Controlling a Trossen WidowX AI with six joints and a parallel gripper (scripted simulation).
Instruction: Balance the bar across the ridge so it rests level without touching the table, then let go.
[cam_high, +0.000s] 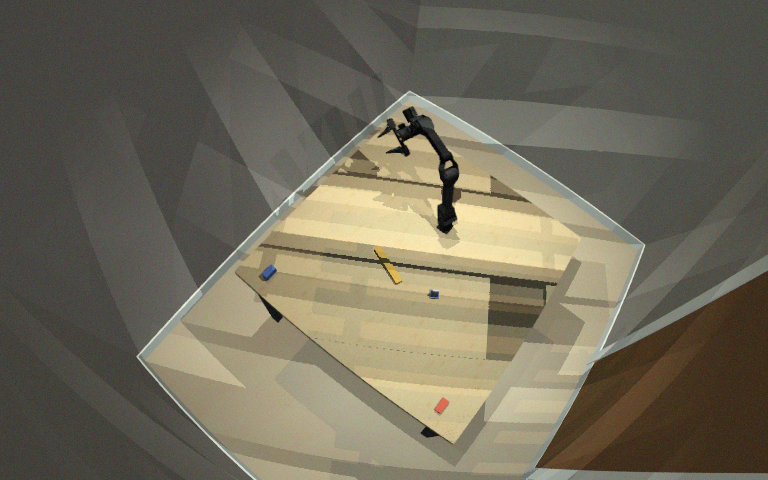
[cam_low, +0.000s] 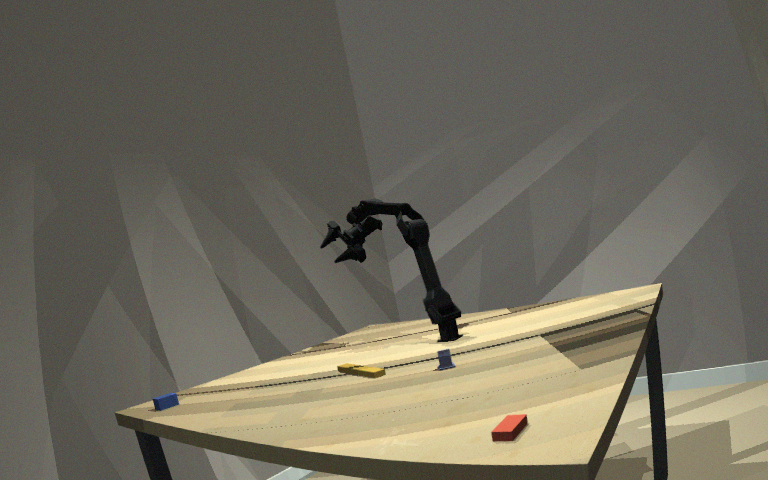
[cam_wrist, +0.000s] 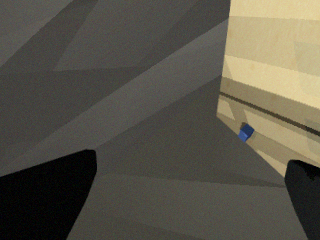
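The yellow bar lies 330 mm ahead of my gripper tip, 310 mm to the left of it and 330 mm below it. Also, from my gripper tip: blue block 720 mm ahead, 100 mm to the right, 320 mm below; red block 720 mm ahead, 900 mm to the left, 330 mm below.
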